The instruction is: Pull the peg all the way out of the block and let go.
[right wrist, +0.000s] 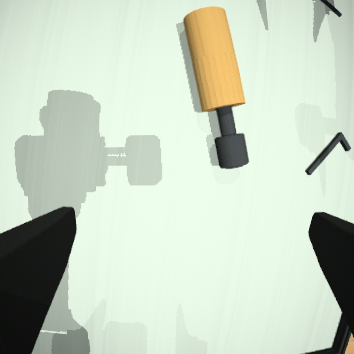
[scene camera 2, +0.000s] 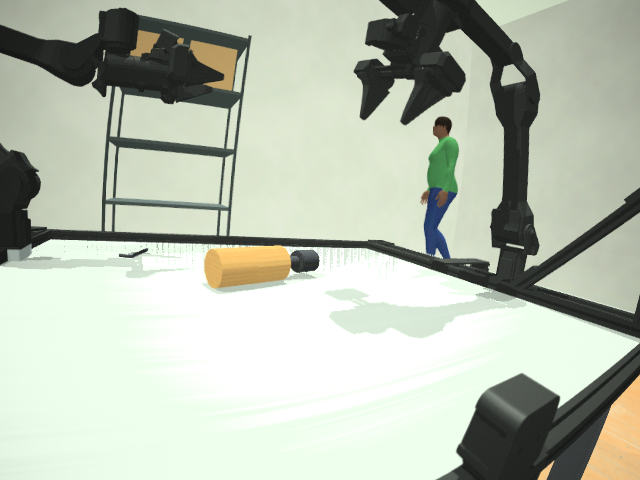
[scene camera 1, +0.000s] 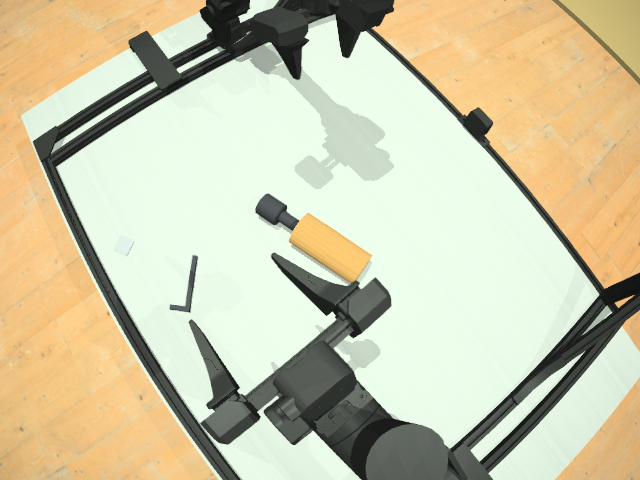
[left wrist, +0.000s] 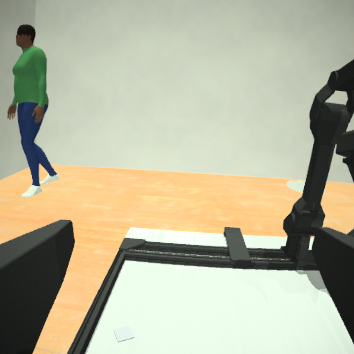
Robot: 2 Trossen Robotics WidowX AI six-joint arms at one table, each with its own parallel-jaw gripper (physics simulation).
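Frame: origin at the left arm's base, x ahead, y left, z up, level; metres.
Seen in the pictures: left gripper, fingertip midpoint: (scene camera 2: 217,84) (scene camera 1: 231,287) (left wrist: 197,237); right gripper, fingertip midpoint: (right wrist: 196,222) (scene camera 2: 381,121) (scene camera 1: 322,67); left arm's base, link origin: (scene camera 2: 6,245); right arm's base, link origin: (scene camera 2: 508,279) (scene camera 1: 226,35) (left wrist: 294,252).
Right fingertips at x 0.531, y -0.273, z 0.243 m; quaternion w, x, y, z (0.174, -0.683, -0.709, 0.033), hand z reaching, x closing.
Observation:
Offsets run from my right fingertips to a thing's top centre. "spot": to the spot under its first point. Level surfaces: height alone.
The block, an orange wooden cylinder {0.147 m back, 0.091 m left, 0.206 m down} (scene camera 1: 330,248) (scene camera 2: 248,266) (right wrist: 215,59), lies on its side on the table. The dark peg {0.076 m back, 0.109 m left, 0.215 m down} (scene camera 1: 271,208) (scene camera 2: 305,261) (right wrist: 232,150) sticks out of one end; its wide head and a length of thinner shaft show, the rest is hidden inside the block. My left gripper (scene camera 1: 231,288) (scene camera 2: 217,84) (left wrist: 197,237) is open and empty, high above the table; the block and peg do not show in the left wrist view. My right gripper (scene camera 1: 321,67) (scene camera 2: 383,121) (right wrist: 196,222) is open and empty, raised above the table, with the peg's head ahead of its fingers in the right wrist view.
A dark L-shaped key {0.032 m back, 0.305 m left, 0.254 m down} (scene camera 1: 191,284) (scene camera 2: 134,252) (right wrist: 326,154) lies on the table. A small pale square {spot: 0.091 m ahead, 0.352 m left, 0.259 m down} (scene camera 1: 124,245) (left wrist: 124,334) lies near the frame's edge. A black frame (scene camera 1: 537,201) borders the table {0.262 m down} (scene camera 1: 439,248). Behind stand a shelf unit (scene camera 2: 235,149) and a person in green (scene camera 2: 443,165) (left wrist: 31,80).

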